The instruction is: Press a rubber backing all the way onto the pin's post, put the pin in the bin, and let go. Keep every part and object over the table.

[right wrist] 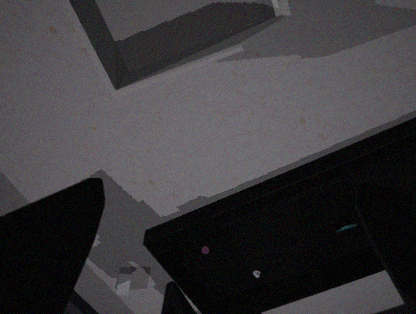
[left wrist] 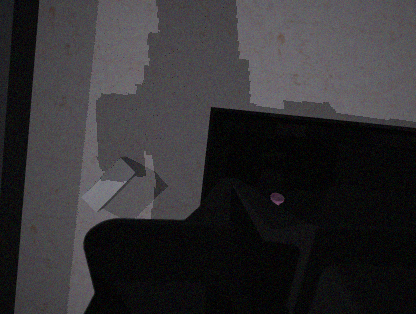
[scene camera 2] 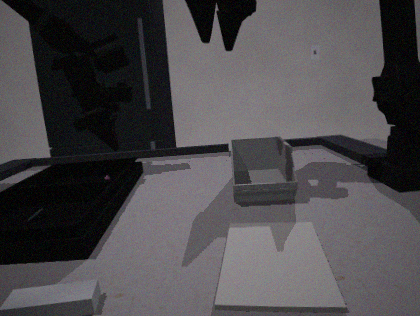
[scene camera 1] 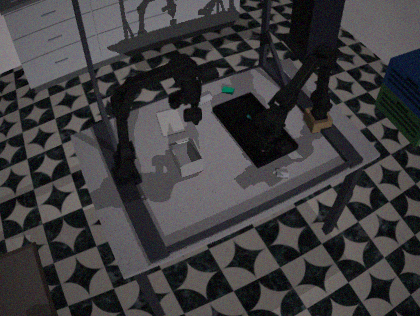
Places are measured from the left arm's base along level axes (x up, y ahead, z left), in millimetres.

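Pixels of known places: left gripper, fingertip midpoint: (right wrist: 171, 282) (left wrist: 228, 185) (scene camera 2: 117, 149) (scene camera 1: 266, 151); right gripper, fingertip midpoint: (right wrist: 232, 192) (scene camera 2: 218, 47); left arm's base at its link origin: (scene camera 1: 319, 114); right arm's base at its link origin: (scene camera 2: 411, 162) (scene camera 1: 125, 172).
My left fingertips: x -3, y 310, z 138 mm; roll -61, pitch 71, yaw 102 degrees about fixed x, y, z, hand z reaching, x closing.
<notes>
Ahead of a thing's pixels: the offset from my left fingertips to its top centre.
The black tray @(dx -22, dy -13, dz -179 mm) (scene camera 1: 234, 114) (scene camera 2: 95, 215) (left wrist: 310, 150) (right wrist: 280, 200) holds a teal pin @(dx -38, dy -8, dz -245 mm) (scene camera 1: 248, 116) (right wrist: 346, 228), a small pink backing @(dx -44, dy -7, dz -46 mm) (scene camera 2: 107, 177) (left wrist: 277, 199) (right wrist: 205, 250) and a small whitish piece @(dx -48, dy -78, dz -111 mm) (right wrist: 256, 274), perhaps another backing. The pin's post is too dark to make out in the right wrist view. My left gripper (scene camera 2: 116, 149) (left wrist: 228, 185) is shut and empty, low over the tray. My right gripper (scene camera 2: 217, 46) (right wrist: 232, 192) is open and empty, high above the table. The grey bin @(dx +16, dy +312, dz -94 mm) (scene camera 1: 193, 168) (scene camera 2: 265, 194) (right wrist: 100, 40) stands apart from the tray.
A flat white pad @(dx -54, dy +333, dz -318 mm) (scene camera 1: 170, 123) (scene camera 2: 255, 275) lies beside the bin. A white block @(dx -45, dy +151, dz -413 mm) (scene camera 1: 206, 98) (scene camera 2: 55, 297) and a green block @(dx -46, dy +26, dz -447 mm) (scene camera 1: 228, 90) lie beyond the tray. A small pale block @(dx -50, dy -46, dz +89 mm) (scene camera 1: 281, 173) (left wrist: 107, 185) lies near the tray's corner. A tan block @(dx +3, dy -310, dz -138 mm) (scene camera 1: 318, 122) stands at the right.
</notes>
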